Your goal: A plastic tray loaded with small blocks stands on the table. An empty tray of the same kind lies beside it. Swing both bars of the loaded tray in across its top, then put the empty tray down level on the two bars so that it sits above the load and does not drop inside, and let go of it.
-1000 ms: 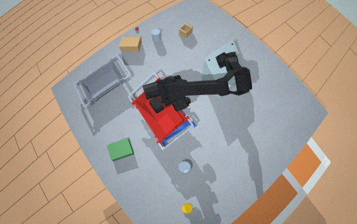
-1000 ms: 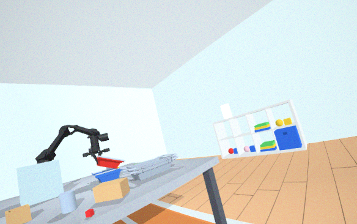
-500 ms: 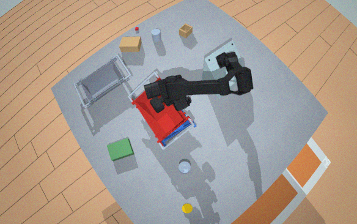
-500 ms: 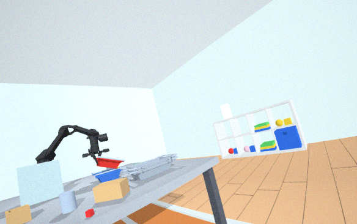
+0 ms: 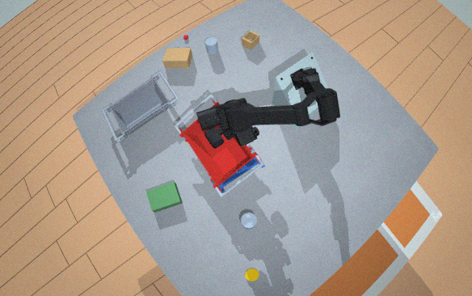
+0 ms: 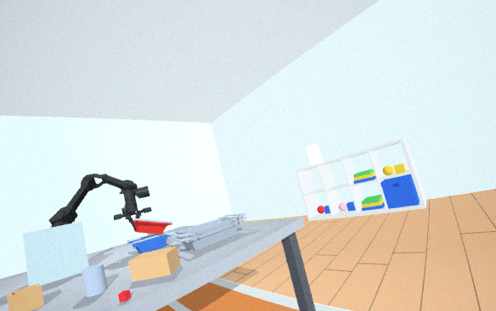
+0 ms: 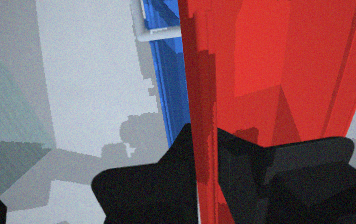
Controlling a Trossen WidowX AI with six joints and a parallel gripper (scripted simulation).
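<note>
Now: the red tray 70 mm ahead of my gripper tip and 10 mm above it. The rest, counted from my gripper tip: yellow disc 240 mm ahead, 440 mm to the left, 110 mm below; green block 340 mm ahead, 10 mm to the left, 100 mm below; small open box 370 mm behind, 390 mm to the right, 100 mm below.
</note>
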